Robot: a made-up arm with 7 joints. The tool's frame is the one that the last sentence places.
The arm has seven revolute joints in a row. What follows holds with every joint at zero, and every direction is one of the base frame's.
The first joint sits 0.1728 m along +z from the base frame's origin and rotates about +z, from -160 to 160 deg.
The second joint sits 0.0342 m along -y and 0.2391 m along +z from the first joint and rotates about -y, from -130 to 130 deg.
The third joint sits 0.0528 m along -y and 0.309 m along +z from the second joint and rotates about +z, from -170 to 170 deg.
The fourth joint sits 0.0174 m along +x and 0.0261 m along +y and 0.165 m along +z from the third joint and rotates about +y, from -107 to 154 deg.
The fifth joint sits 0.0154 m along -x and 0.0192 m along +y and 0.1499 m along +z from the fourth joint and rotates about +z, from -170 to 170 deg.
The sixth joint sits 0.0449 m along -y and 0.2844 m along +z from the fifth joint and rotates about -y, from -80 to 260 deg.
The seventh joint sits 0.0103 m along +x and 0.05 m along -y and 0.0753 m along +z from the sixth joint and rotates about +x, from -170 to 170 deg.
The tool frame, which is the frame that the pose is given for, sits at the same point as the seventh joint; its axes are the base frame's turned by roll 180, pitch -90 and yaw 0 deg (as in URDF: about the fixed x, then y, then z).
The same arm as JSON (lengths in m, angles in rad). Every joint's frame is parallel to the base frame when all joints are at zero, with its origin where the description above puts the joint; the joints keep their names.
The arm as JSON. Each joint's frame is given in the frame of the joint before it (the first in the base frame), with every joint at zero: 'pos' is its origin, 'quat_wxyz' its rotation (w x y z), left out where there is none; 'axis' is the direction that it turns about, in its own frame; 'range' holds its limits. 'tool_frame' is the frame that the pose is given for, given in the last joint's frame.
{
  "length_unit": "m",
  "angle_unit": "rad",
  "joints": [
    {
      "joint": "joint 1",
      "pos": [
        0.0,
        0.0,
        0.1728
      ],
      "axis": "+z",
      "range": [
        -2.7925,
        2.7925
      ]
    },
    {
      "joint": "joint 2",
      "pos": [
        0.0,
        -0.0342,
        0.2391
      ],
      "axis": "-y",
      "range": [
        -2.2689,
        2.2689
      ]
    },
    {
      "joint": "joint 3",
      "pos": [
        0.0,
        -0.0528,
        0.309
      ],
      "axis": "+z",
      "range": [
        -2.9671,
        2.9671
      ]
    },
    {
      "joint": "joint 4",
      "pos": [
        0.0174,
        0.0261,
        0.165
      ],
      "axis": "+y",
      "range": [
        -1.8675,
        2.6878
      ]
    },
    {
      "joint": "joint 5",
      "pos": [
        -0.0154,
        0.0192,
        0.1499
      ],
      "axis": "+z",
      "range": [
        -2.9671,
        2.9671
      ]
    },
    {
      "joint": "joint 6",
      "pos": [
        0.0,
        -0.0449,
        0.2844
      ],
      "axis": "-y",
      "range": [
        -1.3963,
        4.5379
      ]
    },
    {
      "joint": "joint 7",
      "pos": [
        0.0103,
        -0.05,
        0.0753
      ],
      "axis": "+x",
      "range": [
        -2.9671,
        2.9671
      ]
    }
  ],
  "tool_frame": {
    "pos": [
      0.0,
      0.0,
      0.0
    ],
    "quat_wxyz": [
      0.0,
      0.707107,
      0.0,
      0.707107
    ]
  }
}

